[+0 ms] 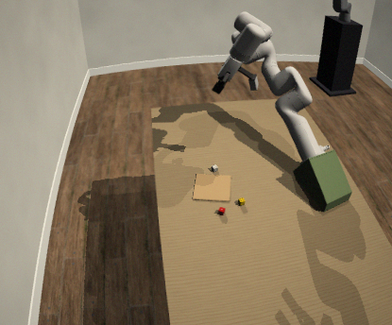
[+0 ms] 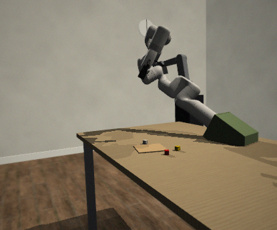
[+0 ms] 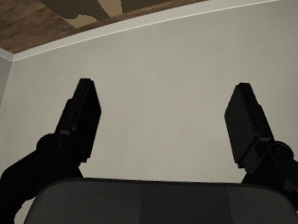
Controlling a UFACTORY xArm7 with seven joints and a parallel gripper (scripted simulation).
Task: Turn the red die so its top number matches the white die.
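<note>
Right now the white die is 4 cm ahead of my hand, 8 cm to the left of it and 35 cm below it. Also, from my hand: tan mat: 8 cm ahead, 17 cm to the left, 35 cm below; then yellow die: 1 cm ahead, 28 cm to the left, 35 cm below; then red die: 9 cm ahead, 30 cm to the left, 35 cm below.
</note>
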